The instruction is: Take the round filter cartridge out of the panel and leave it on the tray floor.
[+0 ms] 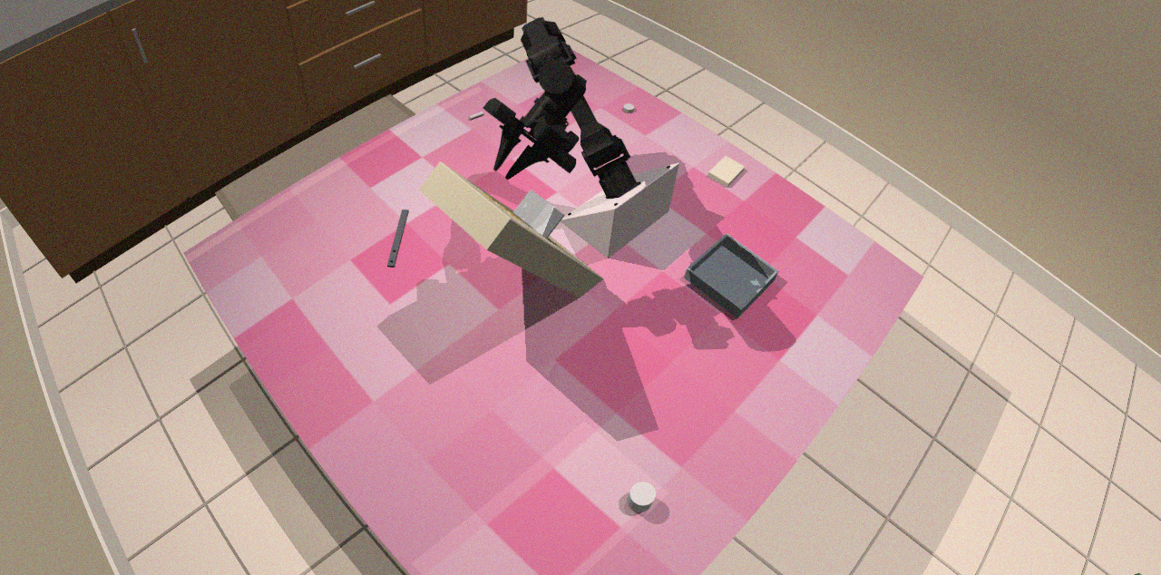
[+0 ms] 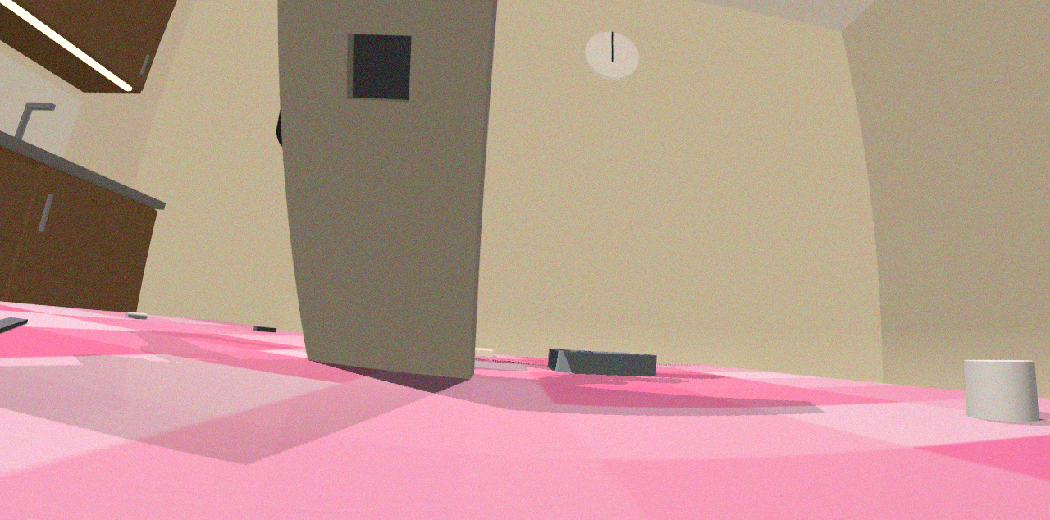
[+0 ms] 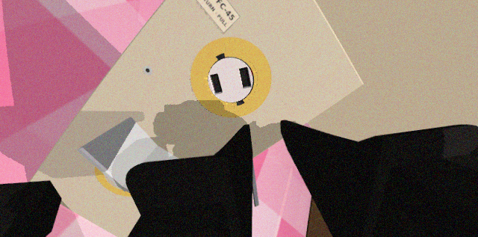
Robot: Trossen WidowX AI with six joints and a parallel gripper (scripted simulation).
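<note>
Now: the white round filter cartridge 50 mm to the left of my gripper tip, 40 mm below it and 40 mm ahead of it. The rest, counted from my gripper tip: grey tray (410 mm behind, 300 mm below, 270 mm to the left); then beige pad (660 mm behind, 300 mm below, 20 mm to the left).
</note>
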